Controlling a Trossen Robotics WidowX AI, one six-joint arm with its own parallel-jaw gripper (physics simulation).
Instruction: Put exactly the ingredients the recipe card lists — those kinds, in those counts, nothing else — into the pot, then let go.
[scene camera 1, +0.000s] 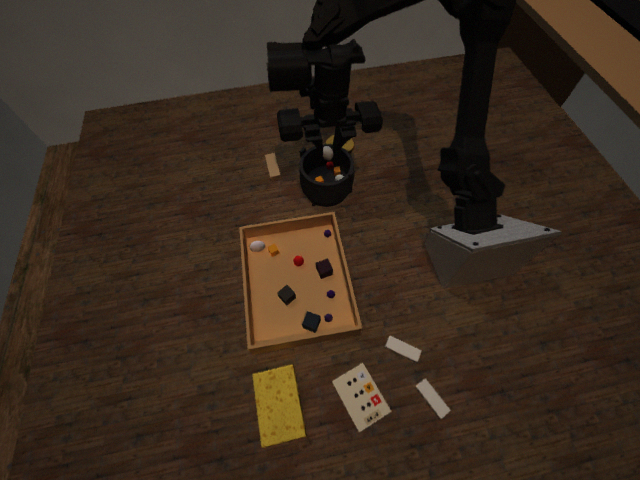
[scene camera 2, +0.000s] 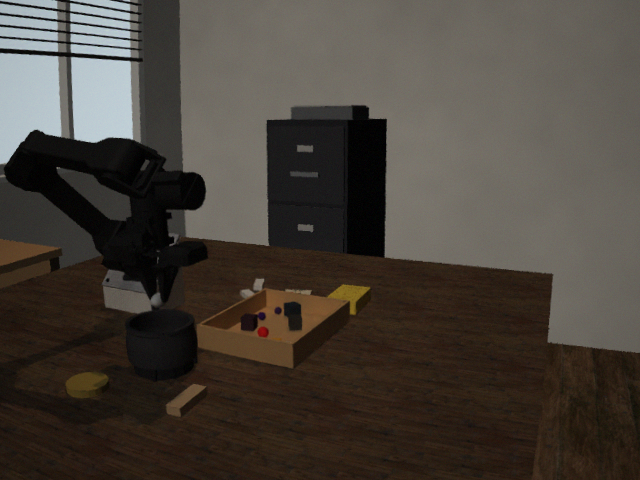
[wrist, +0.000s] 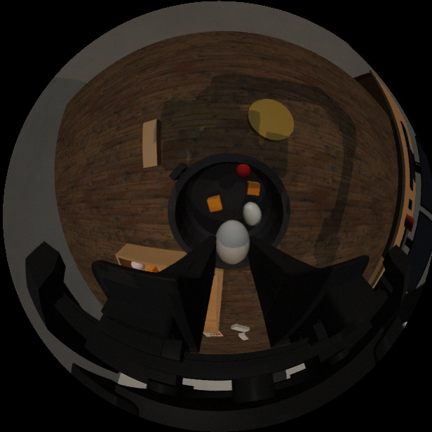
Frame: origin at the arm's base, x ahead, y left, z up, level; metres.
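Seen in the pictures: gripper, between the fingertips: (scene camera 1: 327, 154) (scene camera 2: 159, 301); arm's base, origin of its link: (scene camera 1: 476, 227).
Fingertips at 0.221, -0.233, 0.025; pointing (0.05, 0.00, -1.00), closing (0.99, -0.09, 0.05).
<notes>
Offsets run from my fingertips to a thing's top centre, as dx, dy, dz.
My gripper (scene camera 1: 328, 149) (scene camera 2: 157, 298) (wrist: 231, 241) is shut on a white egg {+0.000, +0.000, +0.014} (scene camera 1: 327, 153) (scene camera 2: 156, 300) (wrist: 232, 242) and holds it above the black pot {+0.001, -0.004, -0.024} (scene camera 1: 326, 193) (scene camera 2: 161, 345) (wrist: 176, 227), over its near side in the wrist view. Inside the pot are a red ball {-0.019, -0.045, -0.078} (scene camera 1: 329, 164) (wrist: 243, 170), two orange cubes {+0.018, -0.006, -0.080} (scene camera 1: 319, 179) (wrist: 214, 203) and another white egg {-0.028, +0.009, -0.072} (scene camera 1: 339, 177) (wrist: 252, 213). The recipe card {+0.068, +0.440, -0.118} (scene camera 1: 361, 396) shows white, orange and red rows, each with two dots. The tray {+0.123, +0.207, -0.074} (scene camera 1: 249, 310) (scene camera 2: 242, 351) holds a lilac-white egg {+0.185, +0.114, -0.089} (scene camera 1: 256, 245), an orange cube {+0.155, +0.130, -0.096} (scene camera 1: 272, 250) and a red ball {+0.110, +0.169, -0.092} (scene camera 1: 298, 260) (scene camera 2: 263, 332).
The tray also holds three dark cubes and three small purple balls. A yellow disc {-0.068, -0.125, -0.107} (scene camera 2: 87, 384) (wrist: 271, 119) and a wooden block {+0.110, -0.101, -0.104} (scene camera 1: 272, 164) (scene camera 2: 186, 399) (wrist: 150, 143) lie near the pot. A yellow sponge {+0.204, +0.417, -0.089} (scene camera 1: 279, 405) (scene camera 2: 351, 297) and two white blocks lie beyond the tray.
</notes>
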